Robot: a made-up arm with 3 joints. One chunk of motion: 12 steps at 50 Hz.
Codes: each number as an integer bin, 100 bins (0 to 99) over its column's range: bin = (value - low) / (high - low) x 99, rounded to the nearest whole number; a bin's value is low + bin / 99 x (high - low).
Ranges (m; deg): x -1.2..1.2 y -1.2..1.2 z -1.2..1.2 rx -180..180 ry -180..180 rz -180..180
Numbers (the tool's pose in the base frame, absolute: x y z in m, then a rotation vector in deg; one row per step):
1: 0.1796 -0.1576 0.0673 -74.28 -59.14 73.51
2: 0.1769 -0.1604 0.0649 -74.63 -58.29 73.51
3: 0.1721 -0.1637 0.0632 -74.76 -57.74 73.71
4: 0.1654 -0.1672 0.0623 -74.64 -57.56 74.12
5: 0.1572 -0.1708 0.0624 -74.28 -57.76 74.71
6: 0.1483 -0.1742 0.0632 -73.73 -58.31 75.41
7: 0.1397 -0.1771 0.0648 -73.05 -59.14 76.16
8: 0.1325 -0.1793 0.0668 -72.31 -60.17 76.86
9: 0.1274 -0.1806 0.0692 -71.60 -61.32 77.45
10: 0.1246 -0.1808 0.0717 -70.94 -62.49 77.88
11: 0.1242 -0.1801 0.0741 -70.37 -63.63 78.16
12: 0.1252 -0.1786 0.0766 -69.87 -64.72 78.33
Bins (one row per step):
1: 57 43 52 29 33 70
2: 57 43 52 29 33 70
3: 57 43 52 29 34 70
4: 56 43 52 29 34 70
5: 56 42 52 29 34 70
6: 56 42 52 29 33 70
7: 55 42 52 29 33 70
8: 55 42 52 30 33 71
9: 55 42 52 30 33 71
10: 55 42 52 30 32 71
11: 55 42 53 30 32 71
12: 55 42 53 30 32 71

